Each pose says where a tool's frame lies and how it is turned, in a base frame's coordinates. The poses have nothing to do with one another.
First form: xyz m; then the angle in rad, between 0 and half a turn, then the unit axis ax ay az.
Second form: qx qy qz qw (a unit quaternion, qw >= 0); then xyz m. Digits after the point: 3 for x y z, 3 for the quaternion.
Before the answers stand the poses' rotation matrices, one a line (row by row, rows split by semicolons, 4 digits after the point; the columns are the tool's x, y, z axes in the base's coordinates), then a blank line. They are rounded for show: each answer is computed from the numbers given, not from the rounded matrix.
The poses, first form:
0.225 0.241 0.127 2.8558 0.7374 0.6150 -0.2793
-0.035 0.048 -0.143 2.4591 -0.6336 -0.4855 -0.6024
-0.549 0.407 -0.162 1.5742 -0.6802 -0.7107 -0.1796
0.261 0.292 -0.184 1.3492 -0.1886 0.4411 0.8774
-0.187 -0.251 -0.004 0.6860 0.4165 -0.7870 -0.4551
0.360 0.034 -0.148 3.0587 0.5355 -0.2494 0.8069
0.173 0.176 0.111 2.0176 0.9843 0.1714 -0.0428
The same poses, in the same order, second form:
0.1060 0.9674 -0.2302; 0.8099 -0.2183 -0.5445; -0.5769 -0.1287 -0.8066
-0.0631 0.9262 0.3716; 0.1664 -0.3574 0.9190; 0.9840 0.1198 -0.1315
0.4608 0.6646 -0.5881; 0.3055 0.5034 0.8083; 0.8333 -0.5521 0.0290
0.2475 -0.9209 0.3012; 0.7910 0.3716 0.4860; -0.5594 0.1180 0.8204
0.8130 0.2141 -0.5414; -0.3624 0.9139 -0.1828; 0.4557 0.3449 0.8206
-0.4241 -0.3334 0.8420; -0.1998 -0.8724 -0.4461; 0.8833 -0.3574 0.3033
0.9553 0.2802 0.0942; 0.2030 -0.3900 -0.8982; -0.2149 0.8771 -0.4295

0.730 0.609 -0.276 0.142 0.225 0.241 0.127
-0.597 -0.457 -0.568 0.335 -0.035 0.048 -0.143
-0.482 -0.503 -0.127 0.706 -0.549 0.407 -0.162
-0.118 0.276 0.548 0.781 0.261 0.292 -0.184
0.140 -0.265 -0.153 0.942 -0.187 -0.251 -0.004
0.535 -0.249 0.806 0.041 0.360 0.034 -0.148
0.833 0.145 -0.036 0.533 0.173 0.176 0.111

